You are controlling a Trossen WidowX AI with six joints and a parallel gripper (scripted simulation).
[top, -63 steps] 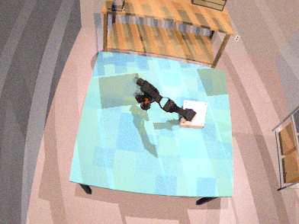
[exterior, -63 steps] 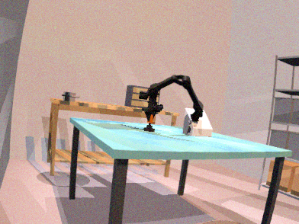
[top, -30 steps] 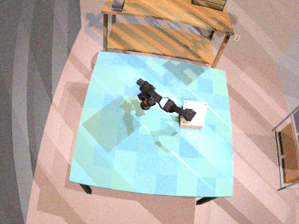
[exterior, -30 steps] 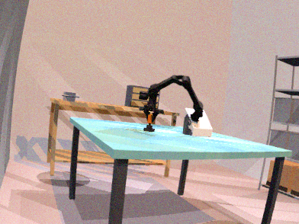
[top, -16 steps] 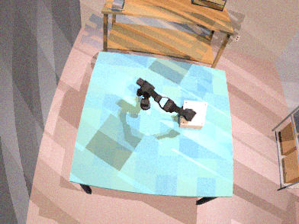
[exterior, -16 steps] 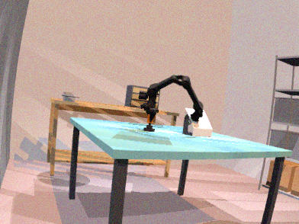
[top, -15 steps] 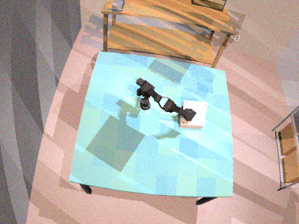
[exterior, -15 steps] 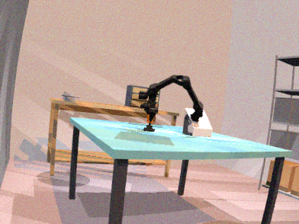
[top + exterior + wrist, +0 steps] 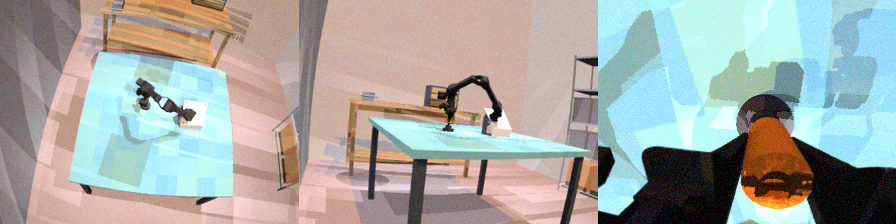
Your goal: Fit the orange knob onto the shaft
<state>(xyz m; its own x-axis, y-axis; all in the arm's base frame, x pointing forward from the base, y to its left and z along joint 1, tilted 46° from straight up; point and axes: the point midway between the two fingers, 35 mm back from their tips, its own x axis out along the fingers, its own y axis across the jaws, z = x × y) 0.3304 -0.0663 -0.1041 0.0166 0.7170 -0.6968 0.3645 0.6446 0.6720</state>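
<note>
The round dark pedestal lies 10 mm behind my gripper tip and 40 mm below it. The rest, counted from my gripper tip: orange knob (20 mm above).
</note>
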